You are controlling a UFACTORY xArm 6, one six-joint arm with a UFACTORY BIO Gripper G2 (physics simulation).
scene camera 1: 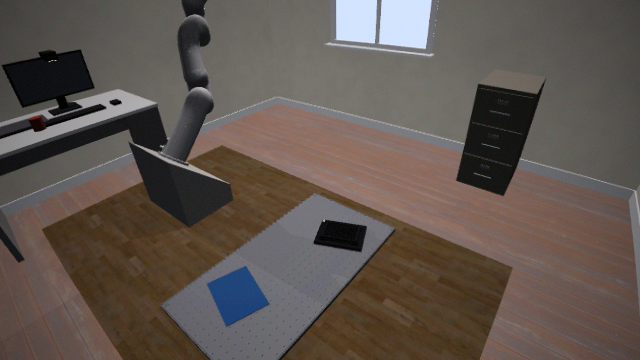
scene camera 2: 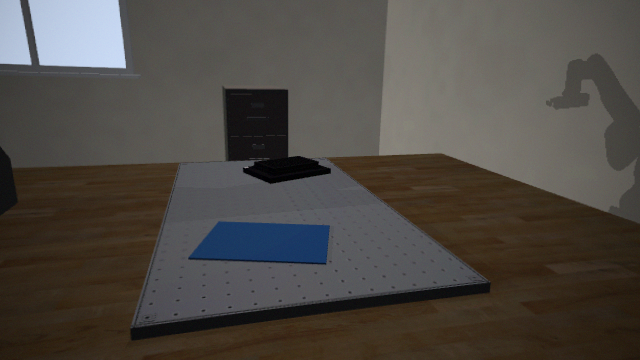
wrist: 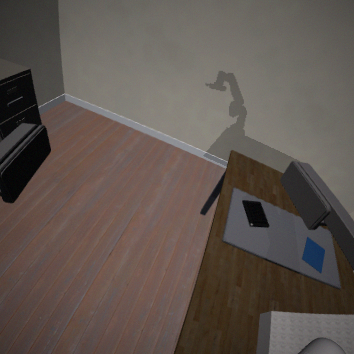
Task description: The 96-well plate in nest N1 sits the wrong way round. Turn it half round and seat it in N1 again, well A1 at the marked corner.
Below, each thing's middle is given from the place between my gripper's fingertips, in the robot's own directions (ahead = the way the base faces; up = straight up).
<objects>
Right now my hand is 600 mm short of the black 96-well plate point(scene camera 2: 297, 163), 530 mm to the left of it and 700 mm above it. Also, from my hand: flat blue panel point(scene camera 2: 228, 241) (450 mm ahead, 890 mm to the right, 720 mm below).
</objects>
